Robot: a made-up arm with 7 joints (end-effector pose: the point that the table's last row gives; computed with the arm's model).
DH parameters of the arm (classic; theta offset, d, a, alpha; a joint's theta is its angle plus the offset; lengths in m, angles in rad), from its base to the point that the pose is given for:
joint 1: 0 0.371 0 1.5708
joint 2: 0 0.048 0 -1.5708
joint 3: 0 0.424 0.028 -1.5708
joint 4: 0 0.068 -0.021 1.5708
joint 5: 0 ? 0 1.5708
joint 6: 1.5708 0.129 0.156 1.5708
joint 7: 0 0.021 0 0
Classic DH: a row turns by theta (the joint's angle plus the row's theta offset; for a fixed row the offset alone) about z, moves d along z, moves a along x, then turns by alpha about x.
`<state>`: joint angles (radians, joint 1 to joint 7).
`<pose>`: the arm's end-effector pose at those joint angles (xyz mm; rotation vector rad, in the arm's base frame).
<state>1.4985 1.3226 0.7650 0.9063 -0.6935 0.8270 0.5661</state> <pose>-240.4 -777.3 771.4 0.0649 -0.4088 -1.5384</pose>
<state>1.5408 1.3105 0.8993 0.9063 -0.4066 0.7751 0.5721</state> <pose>-215.5 -763.9 791.3 0.1067 -0.7391 -1.2346</pose>
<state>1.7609 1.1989 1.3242 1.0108 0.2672 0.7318 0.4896</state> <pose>-204.4 -684.1 808.4 0.3372 -1.6058 -0.4154</pose>
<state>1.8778 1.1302 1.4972 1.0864 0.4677 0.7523 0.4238</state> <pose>-196.9 -666.3 775.9 0.4921 -1.8626 -0.1100</pose>
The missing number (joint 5, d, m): 0.366
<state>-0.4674 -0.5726 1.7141 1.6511 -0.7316 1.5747 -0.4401</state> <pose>360.6 229.9 962.7 -1.1437 -1.5555 -1.8508</pose>
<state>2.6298 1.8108 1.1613 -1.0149 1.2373 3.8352 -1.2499</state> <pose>575.8 -209.0 82.4 -0.4834 0.0023 2.5950</pose>
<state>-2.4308 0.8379 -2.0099 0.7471 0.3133 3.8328 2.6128</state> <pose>190.8 519.2 623.2 1.3574 0.4197 0.4960</pose>
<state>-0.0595 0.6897 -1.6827 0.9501 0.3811 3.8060 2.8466</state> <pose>-361.6 -296.8 704.6 -0.0414 -1.9250 -1.9802</pose>
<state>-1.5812 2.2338 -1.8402 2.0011 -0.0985 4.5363 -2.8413</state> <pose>-286.5 61.3 142.8 0.6210 1.8553 1.3555</pose>
